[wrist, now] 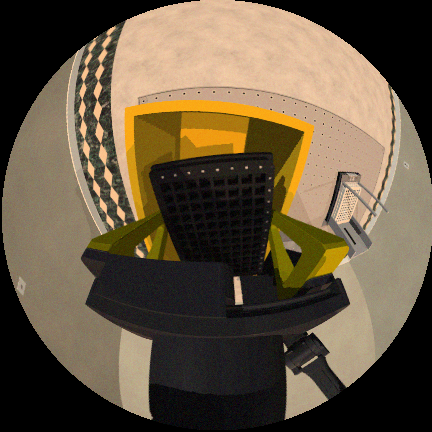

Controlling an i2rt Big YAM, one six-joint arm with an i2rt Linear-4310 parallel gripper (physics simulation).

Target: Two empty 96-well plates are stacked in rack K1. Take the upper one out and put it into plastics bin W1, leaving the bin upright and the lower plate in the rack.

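Frame: origin at the arm's base, x back, y right, z up, level; metres.
Seen in the pictures: gripper, fingertip midpoint: (217, 214).
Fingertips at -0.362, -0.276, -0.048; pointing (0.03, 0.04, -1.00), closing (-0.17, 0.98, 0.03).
Note:
A point is followed by its place in that frame, as x, y, z.
My gripper (217, 214) @[-0.362, -0.276, -0.048] is shut on a dark 96-well plate (215, 200) @[-0.383, -0.281, -0.035], with one olive-yellow finger at each long side. The plate's grid of wells faces the camera. It overlaps the opening of the orange plastics bin W1 (215, 106) @[-0.445, -0.291, -0.043] in the view. The bin stands upright beyond the gripper, its near side hidden by the plate and gripper; the height of the plate over the rim is hard to tell. Rack K1 (361, 239) @[-0.286, 0.155, -0.107], grey with thin rods, stands at the right. A pale plate (346, 205) @[-0.335, 0.093, -0.190] with a grid of holes lies in it.
A perforated board (345, 135) @[-0.504, 0.012, -0.223] lies behind and right of the bin, on the mottled beige table top (240, 50) @[-0.594, -0.266, -0.236]. A dark and cream diamond-patterned border (95, 115) runs along the left table edge. A dark jointed part (306, 352) shows at the lower right, beside the arm.

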